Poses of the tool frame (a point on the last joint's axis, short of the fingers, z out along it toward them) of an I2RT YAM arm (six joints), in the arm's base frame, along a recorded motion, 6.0 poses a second.
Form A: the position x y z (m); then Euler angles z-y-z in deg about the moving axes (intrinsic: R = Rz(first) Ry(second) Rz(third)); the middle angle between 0 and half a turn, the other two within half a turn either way.
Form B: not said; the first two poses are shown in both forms.
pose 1, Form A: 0.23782 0.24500 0.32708 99.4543 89.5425 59.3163
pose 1, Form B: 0.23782 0.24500 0.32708 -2.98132 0.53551 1.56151
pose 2, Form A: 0.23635 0.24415 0.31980 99.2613 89.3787 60.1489
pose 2, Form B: 0.23635 0.24415 0.31980 -2.98618 0.52097 1.55829
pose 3, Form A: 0.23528 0.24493 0.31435 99.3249 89.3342 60.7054
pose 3, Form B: 0.23528 0.24493 0.31435 -2.98536 0.51125 1.55747
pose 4, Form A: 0.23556 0.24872 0.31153 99.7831 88.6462 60.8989
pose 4, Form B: 0.23556 0.24872 0.31153 -2.98400 0.50775 1.54376
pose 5, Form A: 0.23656 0.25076 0.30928 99.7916 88.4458 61.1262
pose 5, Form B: 0.23656 0.25076 0.30928 -2.98565 0.50374 1.53982
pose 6, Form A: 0.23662 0.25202 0.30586 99.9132 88.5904 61.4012
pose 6, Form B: 0.23662 0.25202 0.30586 -2.98199 0.49898 1.54278
